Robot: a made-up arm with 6 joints.
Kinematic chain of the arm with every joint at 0, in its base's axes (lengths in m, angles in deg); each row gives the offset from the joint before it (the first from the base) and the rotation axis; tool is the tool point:
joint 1: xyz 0 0 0.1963 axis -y
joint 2: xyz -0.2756 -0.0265 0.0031 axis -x
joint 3: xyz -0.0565 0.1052 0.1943 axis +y
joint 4: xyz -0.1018 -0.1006 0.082 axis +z
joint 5: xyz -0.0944 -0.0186 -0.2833 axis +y
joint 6: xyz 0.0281 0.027 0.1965 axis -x
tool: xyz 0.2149 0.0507 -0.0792
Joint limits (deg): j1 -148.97..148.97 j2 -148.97..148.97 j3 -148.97..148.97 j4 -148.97..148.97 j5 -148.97..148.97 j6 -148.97..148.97
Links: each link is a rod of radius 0.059 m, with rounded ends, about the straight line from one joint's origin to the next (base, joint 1, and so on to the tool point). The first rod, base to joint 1, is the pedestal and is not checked.
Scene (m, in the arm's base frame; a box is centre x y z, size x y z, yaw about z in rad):
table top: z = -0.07
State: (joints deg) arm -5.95 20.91 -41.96 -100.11 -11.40 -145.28
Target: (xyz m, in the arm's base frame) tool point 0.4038 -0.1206 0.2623
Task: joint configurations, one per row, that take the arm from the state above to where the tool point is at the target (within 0.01 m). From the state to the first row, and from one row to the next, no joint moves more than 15 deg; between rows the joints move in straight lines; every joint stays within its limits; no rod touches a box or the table.
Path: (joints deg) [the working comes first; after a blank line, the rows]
Joints at the target: -130.36 28.17 -47.43 -69.96 21.11 -133.65
Straight joint move there: clear.

1: -19.77 21.72 -42.57 -96.76 -7.79 -143.99
2: -33.60 22.52 -43.18 -93.41 -4.17 -142.70
3: -47.42 23.33 -43.78 -90.06 -0.56 -141.40
4: -61.24 24.14 -44.39 -86.71 3.05 -140.11
5: -75.07 24.95 -45.00 -83.36 6.66 -138.82
6: -88.89 25.75 -45.61 -80.01 10.28 -137.53
7: -102.72 26.56 -46.21 -76.66 13.89 -136.23
8: -116.54 27.37 -46.82 -73.31 17.50 -134.94
9: -130.36 28.17 -47.43 -69.96 21.11 -133.65

